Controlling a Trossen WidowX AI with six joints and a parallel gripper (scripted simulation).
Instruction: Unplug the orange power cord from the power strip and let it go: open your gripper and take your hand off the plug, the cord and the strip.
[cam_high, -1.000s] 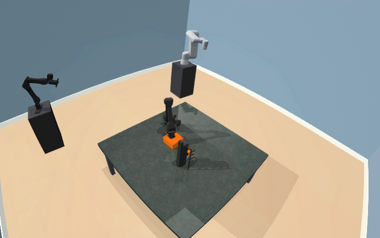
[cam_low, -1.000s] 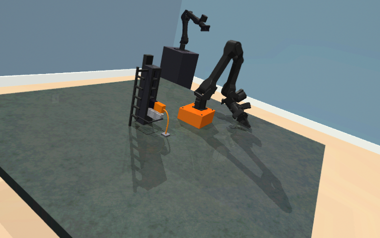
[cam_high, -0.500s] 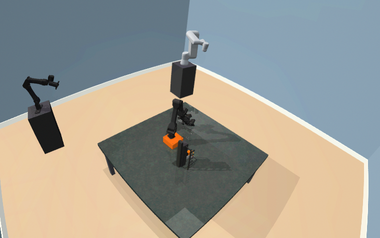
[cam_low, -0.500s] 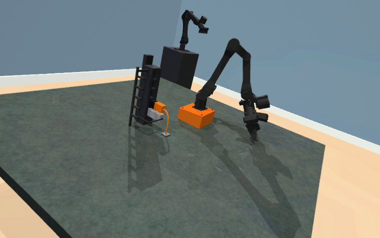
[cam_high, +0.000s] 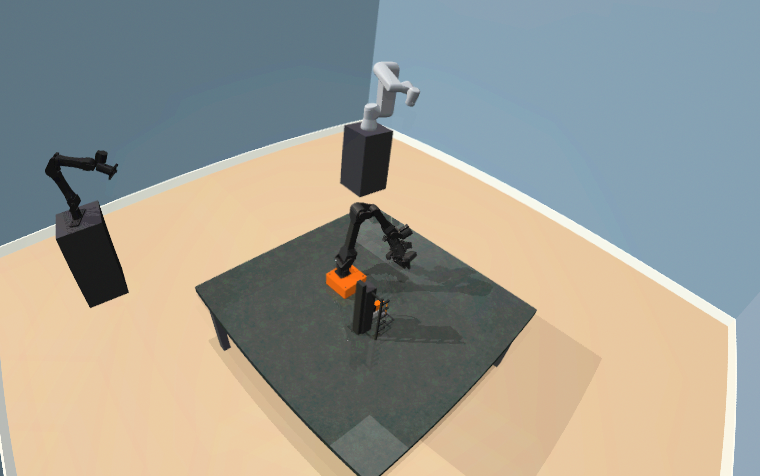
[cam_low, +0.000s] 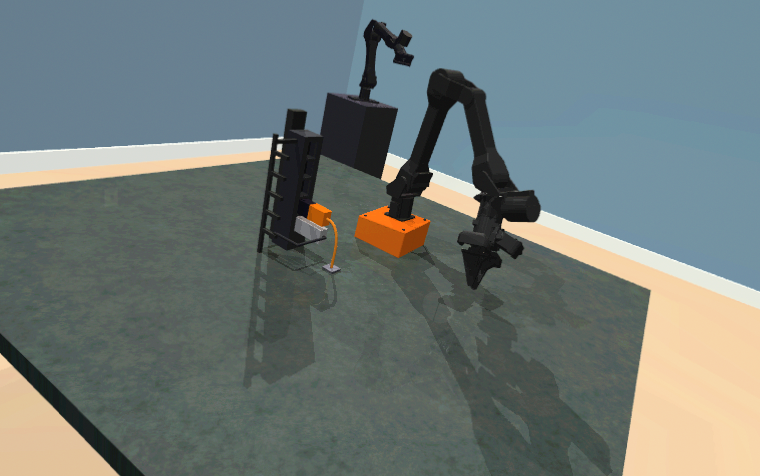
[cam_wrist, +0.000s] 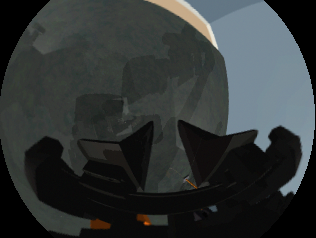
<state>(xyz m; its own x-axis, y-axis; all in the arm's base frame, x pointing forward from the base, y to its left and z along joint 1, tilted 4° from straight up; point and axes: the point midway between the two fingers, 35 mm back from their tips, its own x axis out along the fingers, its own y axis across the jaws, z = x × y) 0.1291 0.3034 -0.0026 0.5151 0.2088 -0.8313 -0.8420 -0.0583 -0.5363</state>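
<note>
My gripper tip is now 350 mm to the left of the orange plug, 150 mm short of it and 60 mm below it. From my gripper tip the other things lie so: grey end piece (270 mm to the right, 150 mm ahead, 50 mm below).
</note>
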